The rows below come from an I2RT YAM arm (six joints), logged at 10 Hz.
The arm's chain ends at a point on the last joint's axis. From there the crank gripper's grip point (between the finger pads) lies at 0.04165 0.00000 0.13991 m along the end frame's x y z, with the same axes.
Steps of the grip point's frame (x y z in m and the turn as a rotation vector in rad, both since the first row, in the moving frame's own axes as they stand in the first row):
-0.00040 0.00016 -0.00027 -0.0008 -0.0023 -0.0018
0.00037 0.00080 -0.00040 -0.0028 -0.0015 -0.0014
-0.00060 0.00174 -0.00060 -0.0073 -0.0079 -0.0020
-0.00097 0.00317 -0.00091 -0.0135 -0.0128 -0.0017
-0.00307 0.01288 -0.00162 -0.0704 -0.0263 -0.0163
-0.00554 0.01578 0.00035 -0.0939 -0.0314 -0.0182
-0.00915 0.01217 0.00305 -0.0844 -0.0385 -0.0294
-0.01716 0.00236 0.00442 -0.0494 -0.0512 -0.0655
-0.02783 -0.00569 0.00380 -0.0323 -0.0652 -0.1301
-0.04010 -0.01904 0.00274 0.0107 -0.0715 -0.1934
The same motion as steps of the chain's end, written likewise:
-0.00008 0.00012 -0.00037 -0.0008 -0.0023 -0.0018
0.00058 0.00047 -0.00046 -0.0028 -0.0015 -0.0014
0.00051 0.00080 -0.00092 -0.0073 -0.0079 -0.0020
0.00082 0.00135 -0.00142 -0.0135 -0.0128 -0.0017
0.00055 0.00365 -0.00234 -0.0704 -0.0263 -0.0163
-0.00125 0.00332 -0.00031 -0.0939 -0.0314 -0.0182
-0.00390 0.00146 0.00200 -0.0844 -0.0385 -0.0294
-0.01009 -0.00210 0.00258 -0.0494 -0.0512 -0.0655
-0.01859 -0.00543 0.00138 -0.0323 -0.0652 -0.1301
-0.02914 -0.01050 0.00019 0.0107 -0.0715 -0.1934

